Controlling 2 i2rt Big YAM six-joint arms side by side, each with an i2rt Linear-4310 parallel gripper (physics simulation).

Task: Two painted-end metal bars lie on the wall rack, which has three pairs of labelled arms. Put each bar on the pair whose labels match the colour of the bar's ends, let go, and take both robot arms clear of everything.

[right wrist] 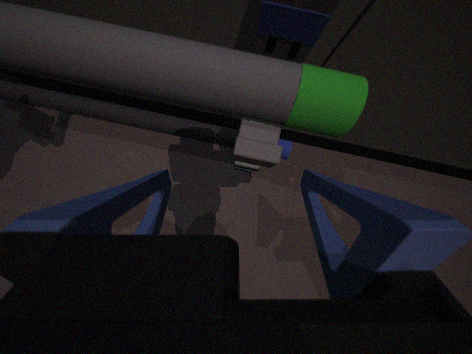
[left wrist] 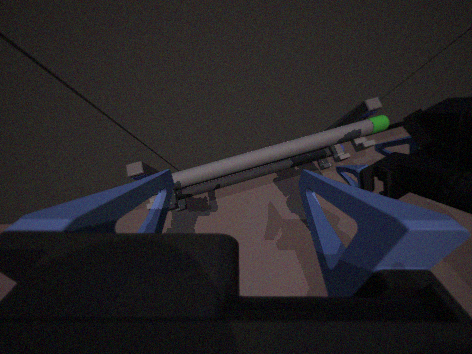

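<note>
A thick grey bar with a green end lies across the wall rack; its left end is hidden behind a finger in the left wrist view. A thinner, darker bar lies below it; a blue end shows beside a pale rack arm in the right wrist view. My left gripper is open, with nothing between its fingers, short of the bars. My right gripper is open and empty, close below the green end. Most rack labels are too dark or small to read.
The black right arm stands near the rack's right end in the left wrist view. A blue panel on the rack shows above the thick bar. The dark wall is behind the rack. Arm shadows fall on the brownish surface below.
</note>
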